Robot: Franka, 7 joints.
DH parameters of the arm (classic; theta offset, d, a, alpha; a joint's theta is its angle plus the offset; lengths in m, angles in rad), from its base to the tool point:
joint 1: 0 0.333 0 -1.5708
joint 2: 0 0 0 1.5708
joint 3: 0 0.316 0.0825 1.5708
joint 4: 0 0 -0.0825 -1.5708
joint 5: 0 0.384 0 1.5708
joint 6: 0 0 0.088 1.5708
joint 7: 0 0.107 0 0
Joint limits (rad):
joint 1: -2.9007..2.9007
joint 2: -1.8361..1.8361
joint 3: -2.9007..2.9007
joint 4: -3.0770..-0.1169
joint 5: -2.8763..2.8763
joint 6: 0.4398..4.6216
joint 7: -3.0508..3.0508
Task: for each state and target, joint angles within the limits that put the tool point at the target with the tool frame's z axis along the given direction. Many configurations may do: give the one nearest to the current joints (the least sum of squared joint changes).
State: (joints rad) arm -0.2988 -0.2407 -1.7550 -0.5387 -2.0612 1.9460 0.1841
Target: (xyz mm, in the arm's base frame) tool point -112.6 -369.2 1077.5 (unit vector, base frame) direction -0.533 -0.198 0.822
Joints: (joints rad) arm -0.2129 0.0526 -1.8032 -0.7630 -2.0864 2.6149 0.1841
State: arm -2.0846 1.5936 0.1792 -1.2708 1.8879 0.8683 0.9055
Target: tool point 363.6 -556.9 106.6 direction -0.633 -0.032 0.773
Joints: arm -1.3303 1.8361 0.9921 -0.8726 2.4963 0.4432 0.9055
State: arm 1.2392 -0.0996 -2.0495 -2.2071 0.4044 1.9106 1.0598
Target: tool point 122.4 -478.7 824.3 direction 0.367 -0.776 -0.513
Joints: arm 1.0564 0.3461 -2.5616 -1.6508 0.6197 2.3161 1.0598
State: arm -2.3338 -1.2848 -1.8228 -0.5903 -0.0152 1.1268 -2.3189
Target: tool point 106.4 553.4 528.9 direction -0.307 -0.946 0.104
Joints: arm -2.5439 -1.4036 -1.4394 -1.1643 0.5854 0.5983 -2.3189
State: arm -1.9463 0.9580 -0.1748 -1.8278 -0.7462 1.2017 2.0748
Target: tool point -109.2 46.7 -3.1 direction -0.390 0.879 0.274
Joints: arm -2.2180 1.1736 -0.0981 -2.6883 -1.0933 1.7097 2.0748
